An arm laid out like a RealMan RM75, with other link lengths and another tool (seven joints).
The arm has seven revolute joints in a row. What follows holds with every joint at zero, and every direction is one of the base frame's. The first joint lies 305.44 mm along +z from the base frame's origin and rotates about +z. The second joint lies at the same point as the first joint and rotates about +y. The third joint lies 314.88 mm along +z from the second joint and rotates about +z. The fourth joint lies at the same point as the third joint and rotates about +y. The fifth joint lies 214.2 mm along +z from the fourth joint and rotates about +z. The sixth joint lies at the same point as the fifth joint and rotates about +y. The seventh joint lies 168.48 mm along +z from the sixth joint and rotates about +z. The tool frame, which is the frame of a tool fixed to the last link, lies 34 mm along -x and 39 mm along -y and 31 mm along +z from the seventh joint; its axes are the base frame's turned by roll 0.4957, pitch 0 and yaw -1.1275 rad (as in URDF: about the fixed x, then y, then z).
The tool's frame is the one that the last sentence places.
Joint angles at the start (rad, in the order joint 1, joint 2, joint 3, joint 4, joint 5, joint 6, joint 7): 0.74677 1.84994 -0.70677 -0.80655 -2.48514 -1.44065 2.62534
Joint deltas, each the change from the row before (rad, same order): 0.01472 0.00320 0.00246 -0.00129 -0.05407 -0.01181 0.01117; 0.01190 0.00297 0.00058 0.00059 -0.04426 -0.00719 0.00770; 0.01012 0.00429 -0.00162 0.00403 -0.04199 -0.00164 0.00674; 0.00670 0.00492 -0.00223 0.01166 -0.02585 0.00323 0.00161; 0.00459 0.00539 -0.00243 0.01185 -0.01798 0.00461 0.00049
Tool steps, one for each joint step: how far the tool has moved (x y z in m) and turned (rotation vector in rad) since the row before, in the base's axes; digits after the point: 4 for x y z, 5 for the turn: 0.0015 -0.0007 -0.0011 -0.02316 -0.03702 -0.01433; 0.0015 -0.0005 -0.0010 -0.01850 -0.03200 -0.01125; 0.0024 -0.0008 -0.0020 -0.01714 -0.03154 -0.01205; 0.0023 -0.0012 -0.0045 -0.01589 -0.01741 -0.00896; 0.0019 -0.0014 -0.0050 -0.01369 -0.01101 -0.00701
